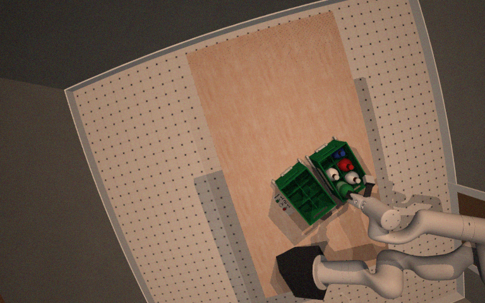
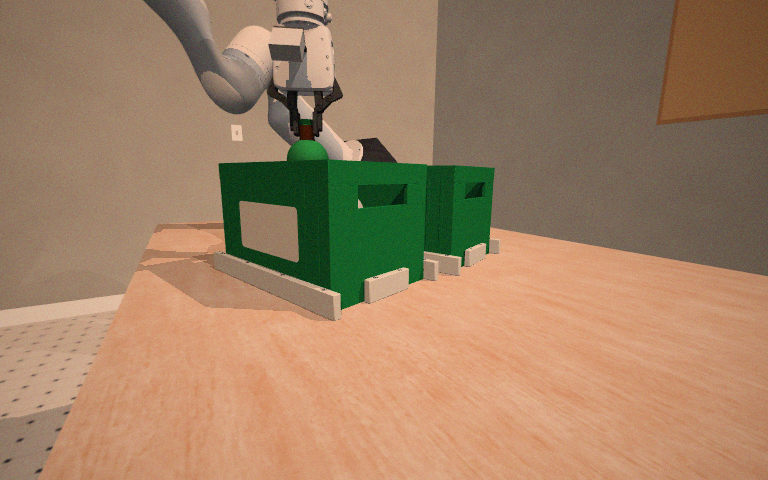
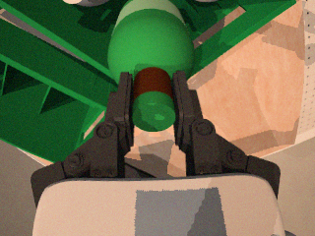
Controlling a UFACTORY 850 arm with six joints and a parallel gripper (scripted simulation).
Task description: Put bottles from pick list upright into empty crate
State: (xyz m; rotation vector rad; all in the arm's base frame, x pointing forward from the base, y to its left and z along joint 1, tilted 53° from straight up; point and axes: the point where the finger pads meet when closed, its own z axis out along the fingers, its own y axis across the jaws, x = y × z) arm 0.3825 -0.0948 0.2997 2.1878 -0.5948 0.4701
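The green bottle lies 7 cm below my hand. Also, from my hand: red bottle (10 cm ahead, 7 cm to the right, 16 cm below); pick list (33 cm to the left, 24 cm below); blue bottle (19 cm ahead, 6 cm to the right, 16 cm below).
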